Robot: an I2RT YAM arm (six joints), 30 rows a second.
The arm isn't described. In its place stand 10 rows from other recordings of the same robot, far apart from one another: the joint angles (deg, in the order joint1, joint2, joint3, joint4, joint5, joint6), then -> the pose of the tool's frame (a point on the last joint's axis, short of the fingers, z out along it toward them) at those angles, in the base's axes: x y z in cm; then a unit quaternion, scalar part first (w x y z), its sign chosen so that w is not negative.
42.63 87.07 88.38 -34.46 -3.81 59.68 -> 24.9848 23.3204 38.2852 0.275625 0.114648 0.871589 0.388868
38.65 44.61 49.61 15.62 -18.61 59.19 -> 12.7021 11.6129 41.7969 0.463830 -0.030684 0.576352 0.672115
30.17 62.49 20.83 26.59 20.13 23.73 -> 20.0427 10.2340 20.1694 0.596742 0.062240 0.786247 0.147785
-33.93 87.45 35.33 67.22 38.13 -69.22 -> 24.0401 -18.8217 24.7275 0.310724 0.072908 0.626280 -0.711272
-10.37 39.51 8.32 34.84 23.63 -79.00 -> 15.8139 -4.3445 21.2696 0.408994 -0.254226 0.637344 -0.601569
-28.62 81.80 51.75 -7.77 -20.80 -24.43 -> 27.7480 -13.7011 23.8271 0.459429 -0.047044 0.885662 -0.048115
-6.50 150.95 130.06 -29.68 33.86 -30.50 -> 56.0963 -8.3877 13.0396 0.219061 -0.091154 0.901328 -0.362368
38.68 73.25 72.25 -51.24 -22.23 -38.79 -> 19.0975 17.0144 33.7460 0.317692 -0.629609 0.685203 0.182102
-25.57 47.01 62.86 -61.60 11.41 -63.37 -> 11.8982 -6.4737 35.3241 0.202927 -0.263158 0.884206 -0.328250
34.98 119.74 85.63 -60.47 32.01 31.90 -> 32.1467 20.1896 15.1160 0.119768 -0.036826 0.959827 -0.251061
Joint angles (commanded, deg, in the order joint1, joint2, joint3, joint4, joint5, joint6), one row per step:
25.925, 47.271, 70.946, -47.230, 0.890, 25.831
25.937, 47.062, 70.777, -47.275, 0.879, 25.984
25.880, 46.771, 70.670, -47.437, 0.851, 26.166
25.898, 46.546, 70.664, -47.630, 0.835, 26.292
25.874, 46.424, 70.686, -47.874, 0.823, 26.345
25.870, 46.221, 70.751, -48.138, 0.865, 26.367
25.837, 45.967, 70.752, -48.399, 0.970, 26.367
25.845, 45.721, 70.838, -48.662, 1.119, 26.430
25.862, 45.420, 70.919, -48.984, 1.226, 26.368
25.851, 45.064, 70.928, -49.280, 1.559, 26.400
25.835, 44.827, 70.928, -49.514, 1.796, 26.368
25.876, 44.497, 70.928, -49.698, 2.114, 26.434
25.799, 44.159, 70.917, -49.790, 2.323, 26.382
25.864, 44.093, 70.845, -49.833, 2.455, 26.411
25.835, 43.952, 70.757, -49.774, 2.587, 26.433
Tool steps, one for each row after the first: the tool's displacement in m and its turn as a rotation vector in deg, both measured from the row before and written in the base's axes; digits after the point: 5 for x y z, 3 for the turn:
-0.00075, -0.00032, -0.00052, 0.129, 0.066, -0.039
-0.00126, -0.00075, -0.00024, 0.171, 0.056, -0.104
-0.00121, -0.00053, 0.00010, 0.122, 0.028, -0.018
-0.00076, -0.00043, -0.00006, 0.005, 0.113, -0.034
-0.00125, -0.00064, 0.00029, 0.005, -0.002, -0.051
-0.00133, -0.00080, 0.00006, -0.040, -0.013, -0.129
-0.00148, -0.00080, 0.00047, 0.029, -0.064, -0.154
-0.00179, -0.00090, 0.00044, -0.064, -0.096, -0.056
-0.00182, -0.00114, 0.00021, -0.062, -0.108, -0.329
-0.00122, -0.00079, 0.00004, -0.110, -0.056, -0.221
-0.00166, -0.00092, 0.00029, 0.006, -0.162, -0.277
-0.00154, -0.00107, 0.00040, -0.015, -0.266, -0.249
-0.00023, -0.00005, -0.00032, -0.043, 0.032, -0.068
-0.00041, -0.00036, -0.00009, 0.021, -0.115, -0.159

